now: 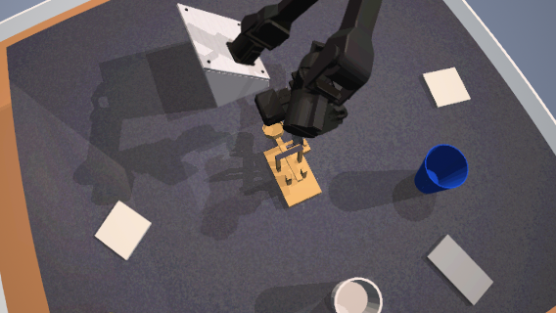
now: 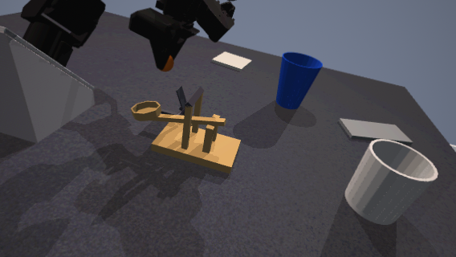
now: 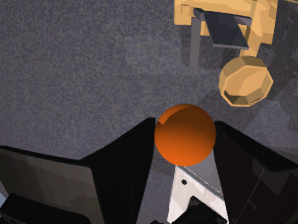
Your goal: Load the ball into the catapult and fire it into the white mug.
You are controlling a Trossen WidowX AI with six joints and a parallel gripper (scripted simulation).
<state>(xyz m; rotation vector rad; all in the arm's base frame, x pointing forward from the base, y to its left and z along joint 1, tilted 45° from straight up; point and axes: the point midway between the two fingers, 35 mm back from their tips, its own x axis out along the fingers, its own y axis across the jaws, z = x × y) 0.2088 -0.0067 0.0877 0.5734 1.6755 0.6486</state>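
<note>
Now: gripper tip 60 mm short of the catapult, 60 mm above it and 40 mm to the left of it. Also, from my gripper tip: white mug: 400 mm ahead, 90 mm below, 70 mm to the right; then orange ball: 10 mm above.
</note>
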